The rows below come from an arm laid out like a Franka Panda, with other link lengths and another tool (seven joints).
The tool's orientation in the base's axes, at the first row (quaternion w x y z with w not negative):
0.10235, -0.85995, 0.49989, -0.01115
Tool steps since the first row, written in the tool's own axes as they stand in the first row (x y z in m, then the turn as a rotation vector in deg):
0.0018, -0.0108, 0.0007, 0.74, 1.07, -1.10
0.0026, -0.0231, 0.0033, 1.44, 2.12, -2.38
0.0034, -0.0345, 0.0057, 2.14, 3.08, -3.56
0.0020, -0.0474, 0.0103, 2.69, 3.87, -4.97
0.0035, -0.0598, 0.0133, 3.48, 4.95, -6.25
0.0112, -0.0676, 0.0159, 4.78, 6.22, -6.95
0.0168, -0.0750, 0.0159, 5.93, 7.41, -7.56
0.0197, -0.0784, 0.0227, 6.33, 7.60, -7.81
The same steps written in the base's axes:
0.0102, 0.0037, 0.0012, -0.68, -1.33, 0.81
0.0215, 0.0094, 0.0009, -1.39, -2.65, 1.81
0.0320, 0.0145, 0.0006, -2.00, -3.91, 2.73
0.0429, 0.0227, -0.0014, -2.58, -4.99, 3.92
0.0546, 0.0278, -0.0021, -3.26, -6.40, 4.90
0.0655, 0.0254, -0.0038, -3.79, -8.25, 5.24
0.0746, 0.0241, -0.0029, -4.31, -9.91, 5.52
0.0798, 0.0243, -0.0092, -4.30, -10.39, 5.70

